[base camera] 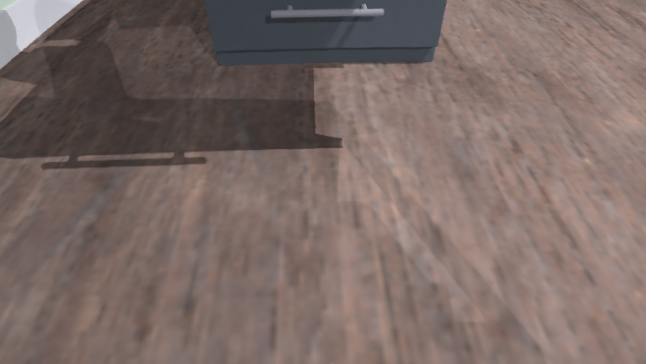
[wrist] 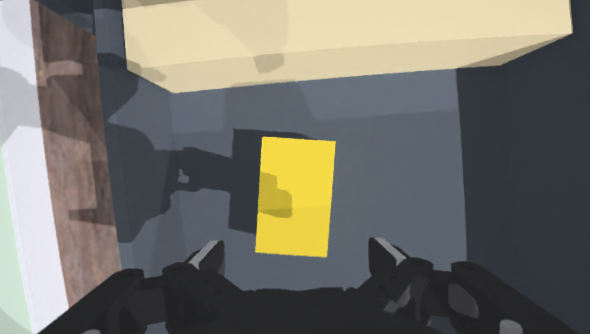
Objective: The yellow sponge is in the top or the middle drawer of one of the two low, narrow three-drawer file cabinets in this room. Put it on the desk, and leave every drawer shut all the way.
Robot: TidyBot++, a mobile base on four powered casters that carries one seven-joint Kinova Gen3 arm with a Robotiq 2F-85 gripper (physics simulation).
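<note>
The yellow sponge (wrist: 296, 197) lies flat on the floor of an open drawer (wrist: 400, 175) of a dark blue-grey file cabinet, in the middle of the wrist view. My gripper (wrist: 296, 255) is open and empty, its fingers pointing down over the drawer. The sponge lies between and just ahead of the two fingertips in that view; the exact height above it is hard to tell. In the base camera view the lower front of the file cabinet (base camera: 325, 35) shows, with a bar handle on its shut bottom drawer. The desk does not show.
A cream box (wrist: 350, 40) fills the far part of the drawer. The drawer's side wall (wrist: 487, 165) stands to the right. On the left are wood floor (wrist: 75, 175) and a white baseboard (wrist: 30, 200). Shadows of the arm and drawer fall on the floor (base camera: 450, 225).
</note>
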